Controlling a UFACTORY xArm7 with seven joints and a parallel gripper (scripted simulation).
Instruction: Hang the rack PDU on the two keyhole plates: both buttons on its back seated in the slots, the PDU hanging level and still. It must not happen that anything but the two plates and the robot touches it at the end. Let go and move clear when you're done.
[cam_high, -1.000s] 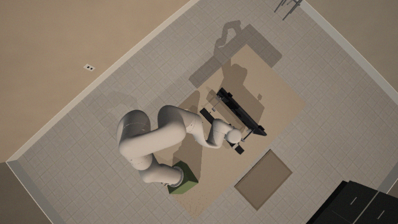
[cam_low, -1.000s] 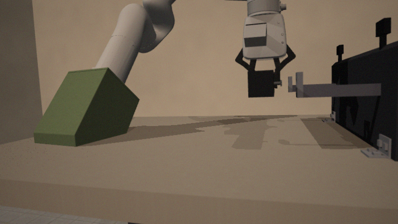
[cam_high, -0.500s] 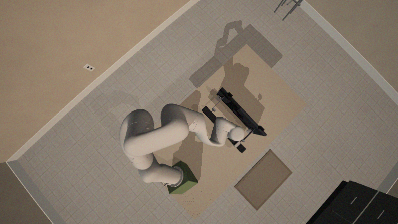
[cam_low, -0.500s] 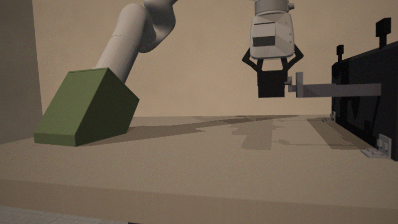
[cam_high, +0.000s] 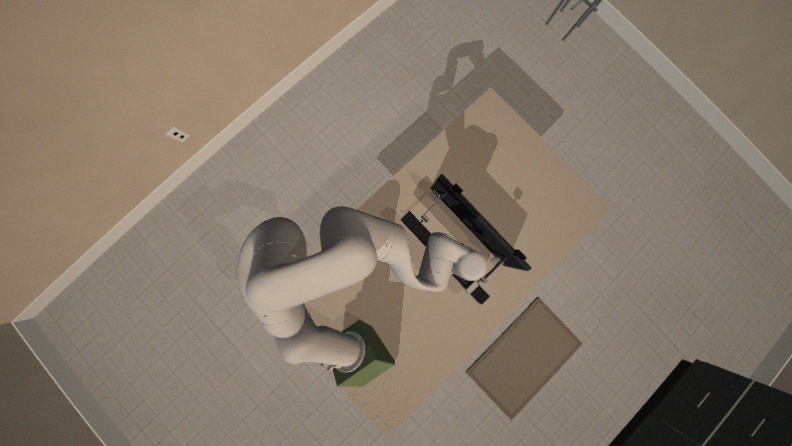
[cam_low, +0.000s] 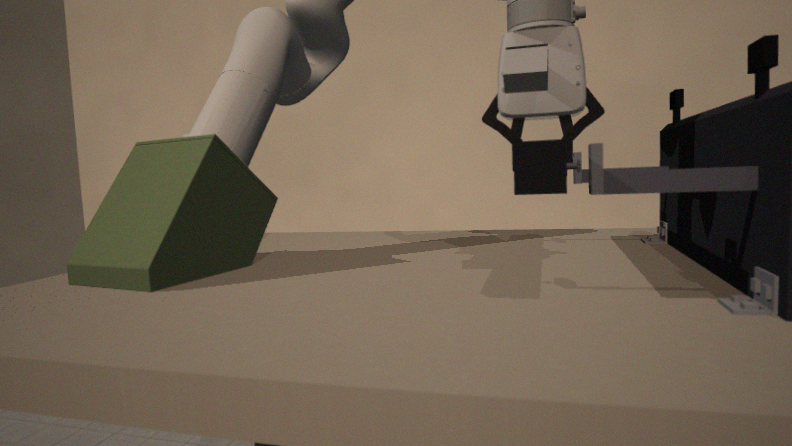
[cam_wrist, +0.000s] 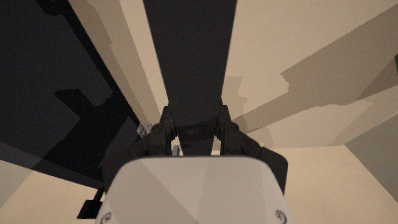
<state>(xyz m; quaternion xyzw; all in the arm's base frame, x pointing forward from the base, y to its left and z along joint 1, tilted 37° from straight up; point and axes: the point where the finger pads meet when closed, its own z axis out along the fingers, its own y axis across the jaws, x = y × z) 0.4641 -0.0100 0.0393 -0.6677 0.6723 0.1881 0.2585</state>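
Right now the rack PDU is 2 cm ahead of my hand and 1 cm below it. From my hand the other things lie so: black upright panel: 18 cm ahead, 4 cm below.
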